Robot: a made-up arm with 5 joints. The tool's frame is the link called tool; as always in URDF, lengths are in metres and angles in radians.
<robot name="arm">
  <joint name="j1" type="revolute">
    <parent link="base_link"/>
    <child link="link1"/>
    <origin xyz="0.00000 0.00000 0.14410" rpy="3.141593 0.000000 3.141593"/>
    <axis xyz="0 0 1"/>
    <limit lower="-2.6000" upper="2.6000"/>
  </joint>
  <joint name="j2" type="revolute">
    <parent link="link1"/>
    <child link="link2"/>
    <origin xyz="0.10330 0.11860 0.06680" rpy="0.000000 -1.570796 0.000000"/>
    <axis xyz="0 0 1"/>
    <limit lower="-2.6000" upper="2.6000"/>
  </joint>
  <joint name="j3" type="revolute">
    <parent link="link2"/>
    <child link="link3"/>
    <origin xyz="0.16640 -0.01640 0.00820" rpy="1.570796 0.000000 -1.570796"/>
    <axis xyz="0 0 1"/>
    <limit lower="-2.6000" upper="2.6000"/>
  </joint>
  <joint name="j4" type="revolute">
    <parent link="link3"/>
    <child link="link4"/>
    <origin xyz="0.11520 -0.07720 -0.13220" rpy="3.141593 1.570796 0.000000"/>
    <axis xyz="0 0 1"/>
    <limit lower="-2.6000" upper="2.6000"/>
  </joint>
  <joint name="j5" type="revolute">
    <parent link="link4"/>
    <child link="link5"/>
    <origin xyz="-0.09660 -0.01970 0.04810" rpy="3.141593 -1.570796 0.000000"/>
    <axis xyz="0 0 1"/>
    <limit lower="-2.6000" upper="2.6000"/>
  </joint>
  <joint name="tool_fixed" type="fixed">
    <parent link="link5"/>
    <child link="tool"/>
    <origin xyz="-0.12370 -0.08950 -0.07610" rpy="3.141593 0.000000 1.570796"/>
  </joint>
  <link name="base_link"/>
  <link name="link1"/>
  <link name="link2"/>
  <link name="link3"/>
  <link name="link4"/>
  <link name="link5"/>
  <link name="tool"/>
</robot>
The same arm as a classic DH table. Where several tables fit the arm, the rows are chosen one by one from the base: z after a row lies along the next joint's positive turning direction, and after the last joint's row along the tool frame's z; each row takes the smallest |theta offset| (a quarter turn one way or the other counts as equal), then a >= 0, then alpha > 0; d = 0 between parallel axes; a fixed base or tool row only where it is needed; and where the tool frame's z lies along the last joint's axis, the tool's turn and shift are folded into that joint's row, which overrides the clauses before.
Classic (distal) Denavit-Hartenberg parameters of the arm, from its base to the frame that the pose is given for. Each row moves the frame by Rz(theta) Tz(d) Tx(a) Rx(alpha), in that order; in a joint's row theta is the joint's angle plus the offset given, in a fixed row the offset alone. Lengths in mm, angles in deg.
base (fixed): theta offset 0  d 0  a 0  alpha 180
j1: theta offset -90  d -77.3  a 118.6  alpha -90
j2: theta offset 0  d -95.1  a -16.4  alpha -90
j3: theta offset 90  d -298.6  a 77.2  alpha 90
j4: theta offset 0  d -67.1  a -19.7  alpha 90
j5: theta offset -54.11  d 0  a 152.7  alpha 180
tool (fixed): theta offset 125.89  d 172.7  a 0  alpha 0
Joint limits (deg, base to tool): -148.97..148.97 -148.97..148.97 -148.97..148.97 -148.97..148.97 -148.97..148.97

